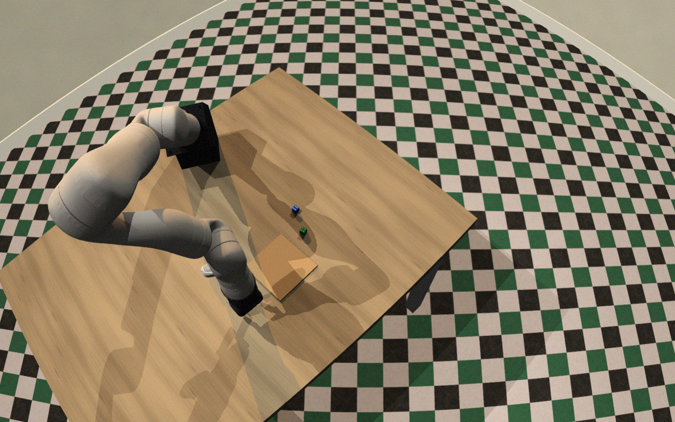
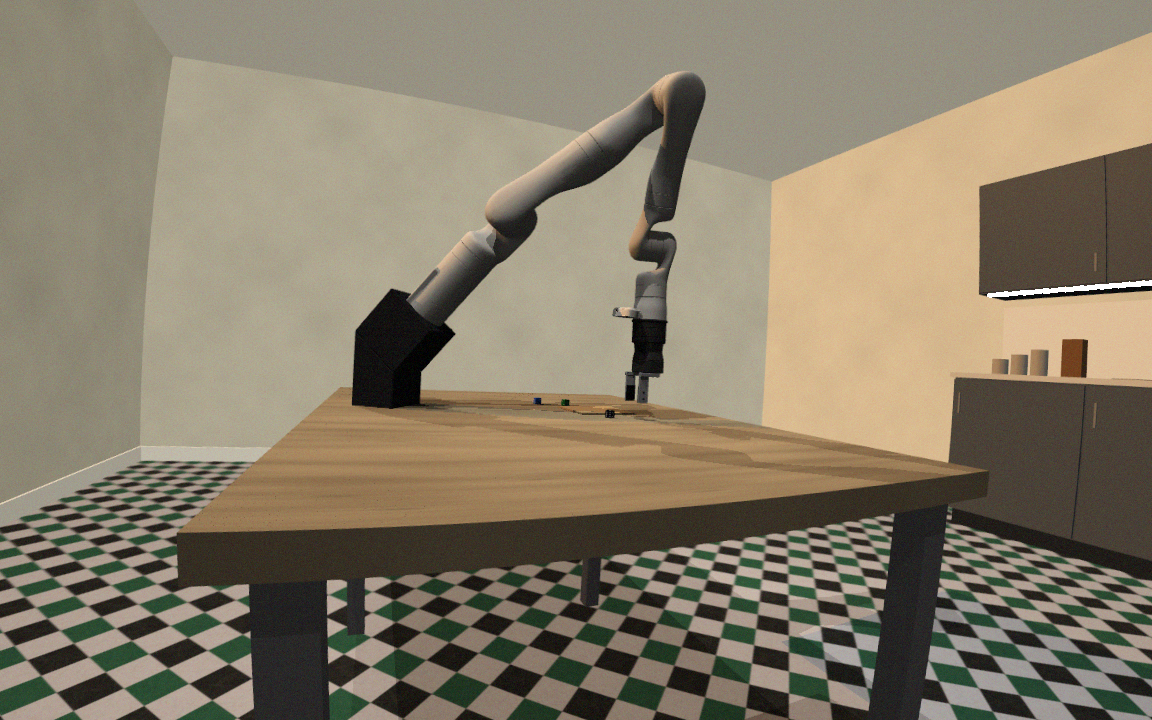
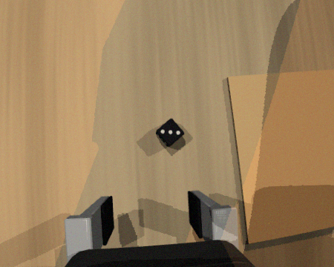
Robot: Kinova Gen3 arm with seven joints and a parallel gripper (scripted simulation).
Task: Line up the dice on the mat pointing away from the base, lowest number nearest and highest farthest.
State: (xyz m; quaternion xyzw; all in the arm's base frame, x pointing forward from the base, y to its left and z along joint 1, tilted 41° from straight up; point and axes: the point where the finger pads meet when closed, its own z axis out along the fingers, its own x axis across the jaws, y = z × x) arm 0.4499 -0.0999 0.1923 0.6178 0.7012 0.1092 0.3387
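Right now the orange mat is 30 mm behind my hand, 140 mm to the left of it and 50 mm below it. The rest, counted from my hand: green die (70 mm behind, 260 mm to the left, 50 mm below); blue die (140 mm behind, 290 mm to the left, 50 mm below); black die (50 mm behind, 20 mm to the left, 50 mm below).
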